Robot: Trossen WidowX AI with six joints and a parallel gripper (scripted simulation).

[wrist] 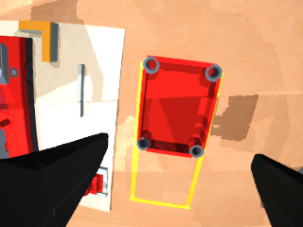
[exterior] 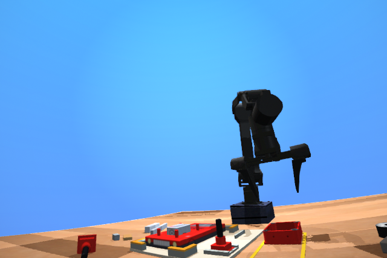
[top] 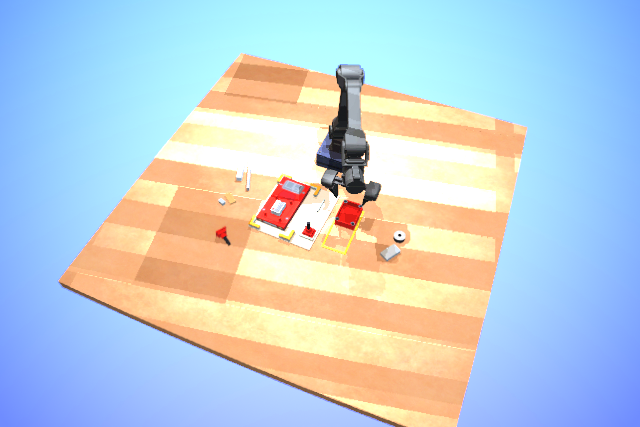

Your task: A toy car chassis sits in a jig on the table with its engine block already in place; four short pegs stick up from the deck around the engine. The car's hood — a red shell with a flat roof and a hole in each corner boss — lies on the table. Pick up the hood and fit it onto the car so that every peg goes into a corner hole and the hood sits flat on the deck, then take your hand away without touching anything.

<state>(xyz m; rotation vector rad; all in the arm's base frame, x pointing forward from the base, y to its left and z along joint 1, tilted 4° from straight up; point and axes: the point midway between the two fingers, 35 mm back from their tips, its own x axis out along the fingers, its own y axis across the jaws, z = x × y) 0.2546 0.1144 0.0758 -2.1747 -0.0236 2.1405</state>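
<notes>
Now: gripper tip 8 cm above the red hood. Also, from my gripper tip: grey engine block 6 cm ahead, 23 cm to the right, 7 cm below; then jig 4 cm ahead, 20 cm to the right, 8 cm below; then black wheel 3 cm ahead, 18 cm to the left, 8 cm below.
</notes>
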